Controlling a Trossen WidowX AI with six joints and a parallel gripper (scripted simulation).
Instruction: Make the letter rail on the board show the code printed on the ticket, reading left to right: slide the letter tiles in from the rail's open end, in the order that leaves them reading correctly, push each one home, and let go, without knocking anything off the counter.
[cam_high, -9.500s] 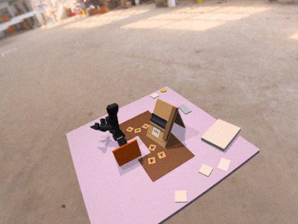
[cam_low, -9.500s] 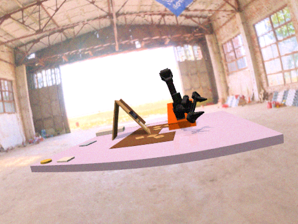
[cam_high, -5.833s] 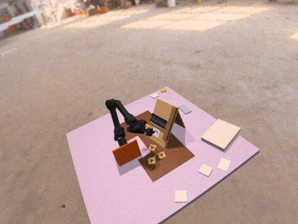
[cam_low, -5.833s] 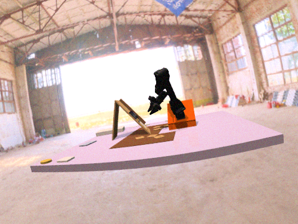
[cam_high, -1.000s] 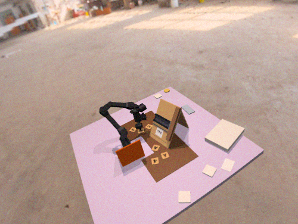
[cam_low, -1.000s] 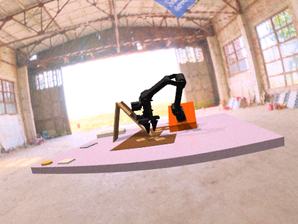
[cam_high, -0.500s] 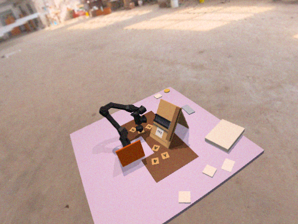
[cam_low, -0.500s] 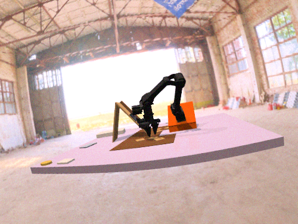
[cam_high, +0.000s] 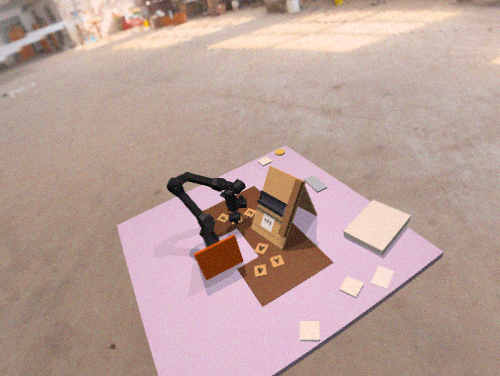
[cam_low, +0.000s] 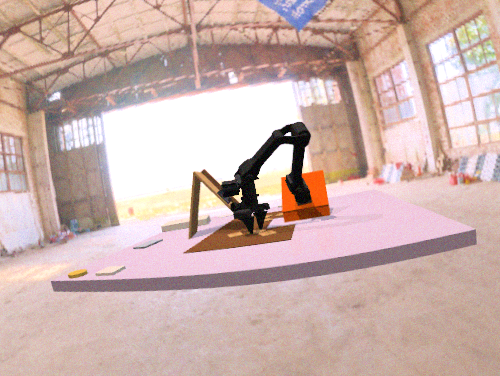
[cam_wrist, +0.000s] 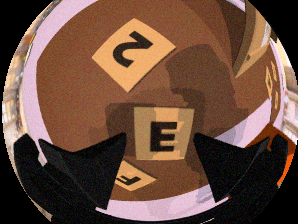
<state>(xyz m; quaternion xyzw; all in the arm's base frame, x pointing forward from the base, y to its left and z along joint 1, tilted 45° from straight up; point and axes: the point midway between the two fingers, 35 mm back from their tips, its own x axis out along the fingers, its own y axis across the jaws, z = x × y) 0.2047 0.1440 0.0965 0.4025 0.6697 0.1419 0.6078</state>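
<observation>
My gripper tip is 100 mm short of the white ticket, 200 mm to the left of it and 70 mm below it. Round my gripper tip: cream slab 520 mm ahead, 540 mm to the right, 10 mm above; then brown mat 180 mm to the right; then grey plate 530 mm ahead, 50 mm to the right.
</observation>
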